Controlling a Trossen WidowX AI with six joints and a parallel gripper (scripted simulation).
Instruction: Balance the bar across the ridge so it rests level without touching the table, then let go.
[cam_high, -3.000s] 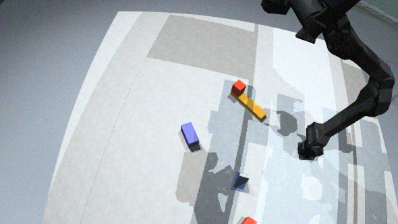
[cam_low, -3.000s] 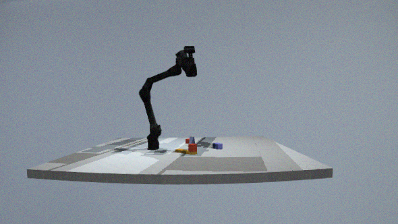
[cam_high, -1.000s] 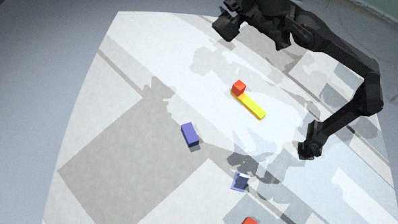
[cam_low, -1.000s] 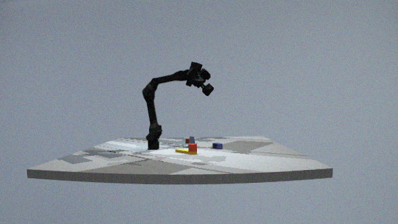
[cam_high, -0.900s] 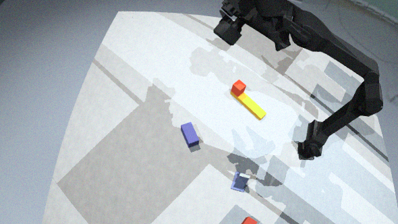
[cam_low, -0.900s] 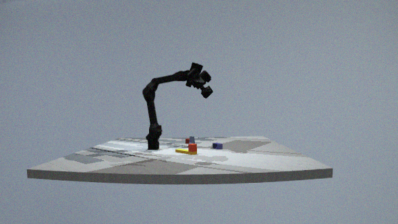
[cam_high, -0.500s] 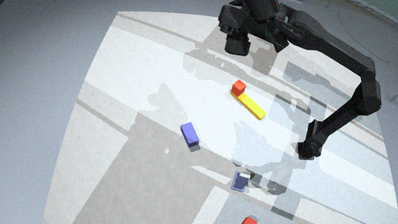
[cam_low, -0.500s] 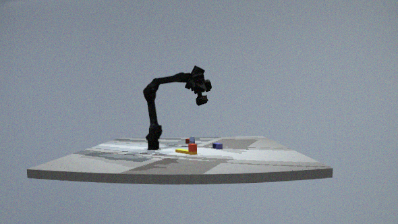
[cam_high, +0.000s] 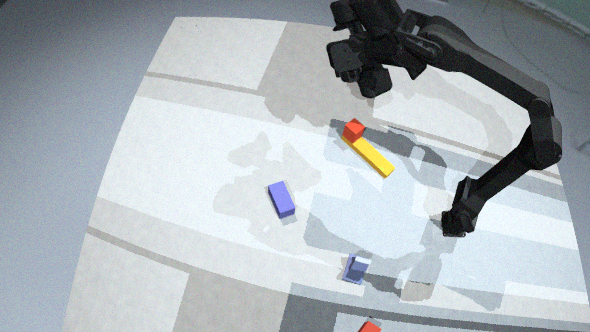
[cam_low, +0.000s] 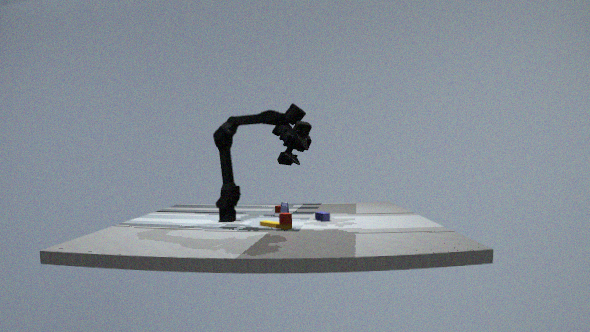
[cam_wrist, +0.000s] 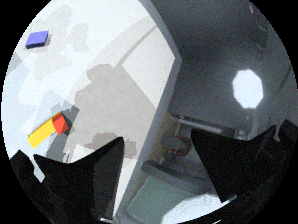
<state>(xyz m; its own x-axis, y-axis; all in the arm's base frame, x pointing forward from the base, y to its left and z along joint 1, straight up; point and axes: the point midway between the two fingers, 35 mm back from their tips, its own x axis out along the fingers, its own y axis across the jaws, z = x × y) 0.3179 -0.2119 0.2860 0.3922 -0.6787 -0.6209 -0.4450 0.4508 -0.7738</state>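
Now: gripper tip 120 mm past the red block, 490 mm to the right of it and 250 mm above it. Round my gripper tip: purple block: 80 mm ahead, 220 mm to the left, 250 mm below.
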